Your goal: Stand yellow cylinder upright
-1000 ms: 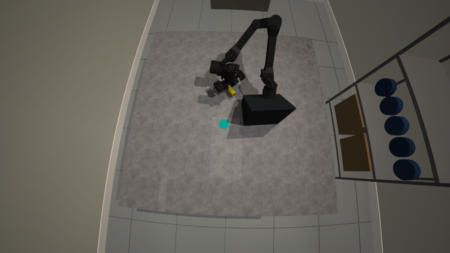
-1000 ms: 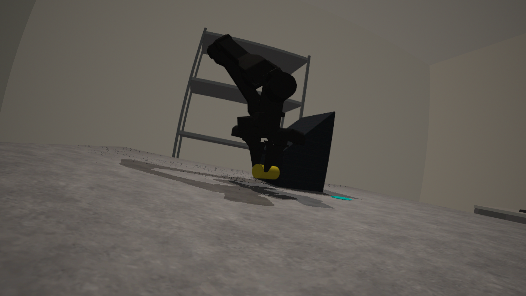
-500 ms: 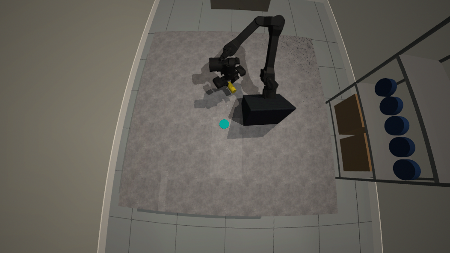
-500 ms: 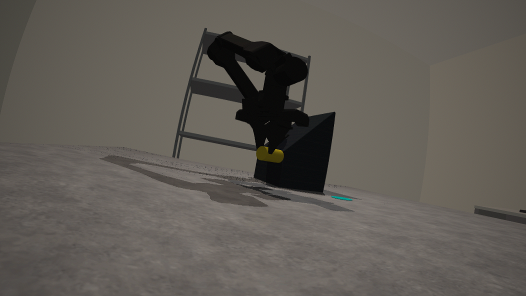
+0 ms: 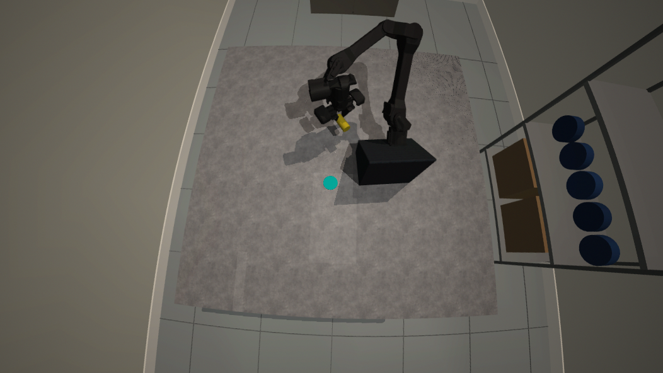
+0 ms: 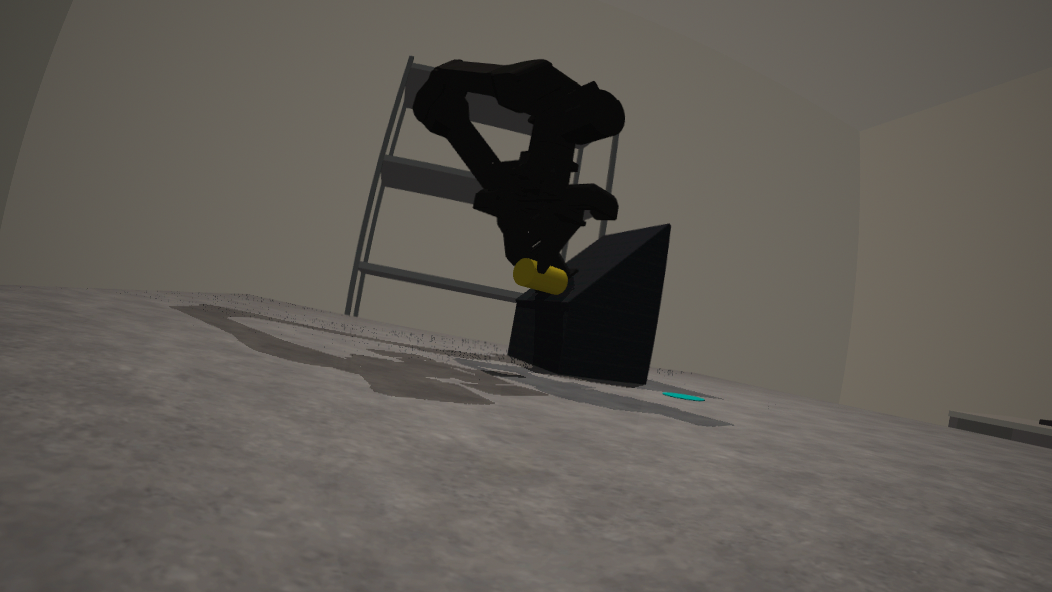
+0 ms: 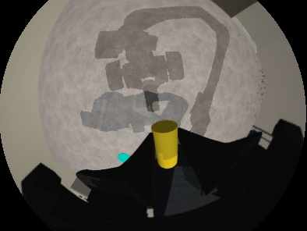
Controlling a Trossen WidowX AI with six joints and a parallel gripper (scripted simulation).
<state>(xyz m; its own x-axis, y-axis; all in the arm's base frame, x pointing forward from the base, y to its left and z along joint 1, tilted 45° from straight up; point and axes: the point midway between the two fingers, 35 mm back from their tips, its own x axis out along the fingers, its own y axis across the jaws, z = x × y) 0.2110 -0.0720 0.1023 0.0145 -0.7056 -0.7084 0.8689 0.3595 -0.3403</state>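
Now: the yellow tall cylinder 10 mm behind my gripper tip and 20 mm to the left of it. Also, from my gripper tip: cyan circle (40 mm ahead, 230 mm to the left, 120 mm below).
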